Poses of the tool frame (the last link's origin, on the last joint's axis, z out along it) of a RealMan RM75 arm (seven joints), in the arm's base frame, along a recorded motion.
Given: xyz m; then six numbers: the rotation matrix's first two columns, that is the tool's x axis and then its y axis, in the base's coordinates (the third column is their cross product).
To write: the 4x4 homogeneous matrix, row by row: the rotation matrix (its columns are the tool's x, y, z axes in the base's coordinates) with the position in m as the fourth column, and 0 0 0 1 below. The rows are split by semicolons. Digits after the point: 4 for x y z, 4 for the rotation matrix.
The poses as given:
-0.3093 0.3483 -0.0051 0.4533 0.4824 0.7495 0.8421 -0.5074 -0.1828
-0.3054 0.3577 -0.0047 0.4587 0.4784 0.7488 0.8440 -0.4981 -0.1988
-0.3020 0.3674 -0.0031 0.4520 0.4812 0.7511 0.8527 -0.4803 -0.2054
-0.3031 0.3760 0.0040 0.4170 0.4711 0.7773 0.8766 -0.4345 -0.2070
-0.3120 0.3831 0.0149 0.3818 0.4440 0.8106 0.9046 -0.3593 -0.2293
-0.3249 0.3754 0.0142 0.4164 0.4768 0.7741 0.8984 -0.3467 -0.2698
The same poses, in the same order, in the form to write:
0.4533 0.8421 0.2921 -0.3093; 0.4824 -0.5074 0.7140 0.3483; 0.7495 -0.1828 -0.6362 -0.0051; 0 0 0 1
0.4587 0.8440 0.2779 -0.3054; 0.4784 -0.4981 0.7232 0.3577; 0.7488 -0.1988 -0.6322 -0.0047; 0 0 0 1
0.4520 0.8527 0.2619 -0.3020; 0.4812 -0.4803 0.7333 0.3674; 0.7511 -0.2054 -0.6274 -0.0031; 0 0 0 1
0.4170 0.8766 0.2402 -0.3031; 0.4711 -0.4345 0.7677 0.3760; 0.7773 -0.2070 -0.5942 0.0040; 0 0 0 1
0.3818 0.9046 0.1894 -0.3120; 0.4440 -0.3593 0.8208 0.3831; 0.8106 -0.2293 -0.5388 0.0149; 0 0 0 1
0.4164 0.8984 0.1397 -0.3249; 0.4768 -0.3467 0.8078 0.3754; 0.7741 -0.2698 -0.5727 0.0142; 0 0 0 1

